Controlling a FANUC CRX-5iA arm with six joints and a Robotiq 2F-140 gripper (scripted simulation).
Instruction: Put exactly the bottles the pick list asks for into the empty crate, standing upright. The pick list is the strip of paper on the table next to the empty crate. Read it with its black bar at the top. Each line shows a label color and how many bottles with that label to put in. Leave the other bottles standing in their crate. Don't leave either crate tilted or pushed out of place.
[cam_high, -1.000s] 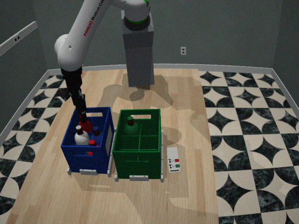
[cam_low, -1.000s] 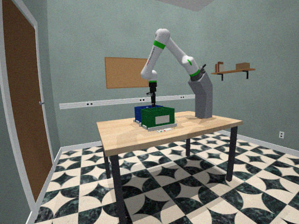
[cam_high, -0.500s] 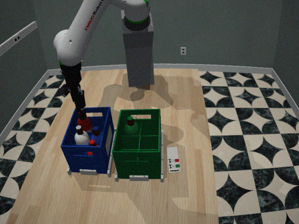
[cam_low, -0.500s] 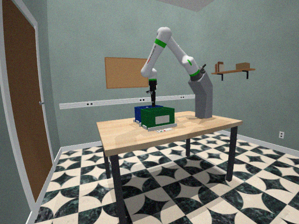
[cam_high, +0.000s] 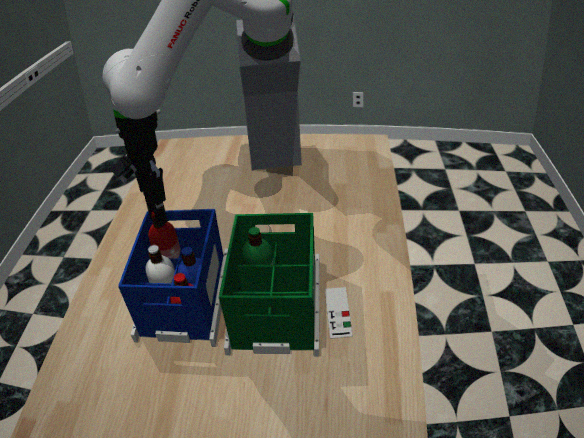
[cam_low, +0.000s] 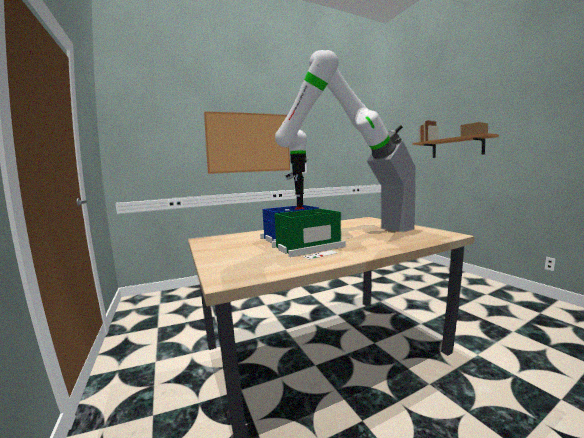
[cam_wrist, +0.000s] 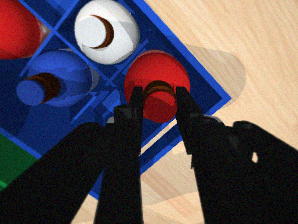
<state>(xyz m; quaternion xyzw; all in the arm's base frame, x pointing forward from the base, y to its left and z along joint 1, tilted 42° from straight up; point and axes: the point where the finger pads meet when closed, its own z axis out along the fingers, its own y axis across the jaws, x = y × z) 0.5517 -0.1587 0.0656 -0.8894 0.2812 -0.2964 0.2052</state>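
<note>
My hand is 80 mm above the red-label bottle. Also, from my hand: blue bottle 70 mm ahead, 110 mm to the left, 130 mm below; white bottle 80 mm ahead, 20 mm to the left, 130 mm below; blue crate 70 mm ahead, 70 mm to the left, 130 mm below.
</note>
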